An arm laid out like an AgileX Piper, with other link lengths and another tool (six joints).
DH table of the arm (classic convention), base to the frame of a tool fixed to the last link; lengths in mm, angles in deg. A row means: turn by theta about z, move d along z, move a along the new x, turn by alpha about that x. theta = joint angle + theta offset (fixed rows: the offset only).
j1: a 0; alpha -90; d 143.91; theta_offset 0
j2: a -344.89; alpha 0; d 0; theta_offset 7.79
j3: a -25.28; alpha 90; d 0; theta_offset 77.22
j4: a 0; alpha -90; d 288.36; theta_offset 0
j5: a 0; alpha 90; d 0; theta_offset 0
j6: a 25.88; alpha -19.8; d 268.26; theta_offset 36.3
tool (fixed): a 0; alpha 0; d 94.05; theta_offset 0
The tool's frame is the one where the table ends.
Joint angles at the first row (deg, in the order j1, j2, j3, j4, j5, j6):
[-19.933 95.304 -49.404 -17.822 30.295 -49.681]
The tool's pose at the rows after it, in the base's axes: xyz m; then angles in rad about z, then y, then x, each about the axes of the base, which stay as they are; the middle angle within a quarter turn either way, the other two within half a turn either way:
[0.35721, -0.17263, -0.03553, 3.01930, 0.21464, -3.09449]
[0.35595, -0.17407, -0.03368, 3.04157, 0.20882, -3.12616]
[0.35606, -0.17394, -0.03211, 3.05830, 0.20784, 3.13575]
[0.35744, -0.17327, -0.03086, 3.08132, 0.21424, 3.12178]
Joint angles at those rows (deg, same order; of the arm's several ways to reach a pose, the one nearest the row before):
[-17.782 95.305 -49.405 -22.723 32.130 -41.071]
[-16.038 95.304 -49.403 -26.681 33.421 -35.472]
[-14.681 95.304 -49.404 -29.224 34.355 -31.510]
[-13.736 95.304 -49.405 -30.891 34.903 -28.090]

